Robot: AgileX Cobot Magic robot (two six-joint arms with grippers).
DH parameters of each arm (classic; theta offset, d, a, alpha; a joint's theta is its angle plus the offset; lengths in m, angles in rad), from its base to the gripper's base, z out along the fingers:
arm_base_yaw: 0 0.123 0 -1.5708
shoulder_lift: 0.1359 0 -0.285 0
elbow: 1.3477 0 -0.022 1.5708
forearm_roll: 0 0.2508 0 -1.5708
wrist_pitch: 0 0 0.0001 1.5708
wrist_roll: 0 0.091 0 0
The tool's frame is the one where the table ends.
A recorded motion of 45 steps. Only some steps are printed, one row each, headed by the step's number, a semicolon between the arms.
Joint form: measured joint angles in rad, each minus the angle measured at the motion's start. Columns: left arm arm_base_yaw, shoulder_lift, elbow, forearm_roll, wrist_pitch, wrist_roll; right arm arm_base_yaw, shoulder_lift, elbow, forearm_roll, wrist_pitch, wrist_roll.
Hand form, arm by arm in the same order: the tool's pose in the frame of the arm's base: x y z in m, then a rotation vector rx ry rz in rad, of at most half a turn. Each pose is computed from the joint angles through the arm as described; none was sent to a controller.
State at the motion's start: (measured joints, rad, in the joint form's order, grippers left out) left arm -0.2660 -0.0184 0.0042 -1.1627 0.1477 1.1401; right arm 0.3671 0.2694 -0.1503 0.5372 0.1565 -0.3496
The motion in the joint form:
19: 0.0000 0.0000 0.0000 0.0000 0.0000 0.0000; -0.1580 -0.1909 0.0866 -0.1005 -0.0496 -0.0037
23: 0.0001 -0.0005 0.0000 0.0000 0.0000 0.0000; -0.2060 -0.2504 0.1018 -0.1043 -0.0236 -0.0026
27: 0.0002 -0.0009 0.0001 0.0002 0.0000 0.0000; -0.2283 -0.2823 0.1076 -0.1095 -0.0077 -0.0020
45: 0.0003 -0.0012 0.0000 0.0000 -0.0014 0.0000; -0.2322 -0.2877 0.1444 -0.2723 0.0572 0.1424
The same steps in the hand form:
19: 0.0492 -0.0262 0.2075 0.2970 1.5089 -0.3300; 0.0588 0.0167 0.2214 -0.1375 1.5955 0.2617
23: 0.0491 -0.0262 0.2075 0.2969 1.5084 -0.3300; 0.0543 0.0140 0.2176 -0.1098 1.5757 0.2306
27: 0.0491 -0.0262 0.2075 0.2970 1.5081 -0.3297; 0.0518 0.0129 0.2160 -0.1009 1.5643 0.2139
45: 0.0491 -0.0261 0.2076 0.2956 1.5073 -0.3289; 0.0530 0.0123 0.1975 -0.1113 1.6654 0.1877

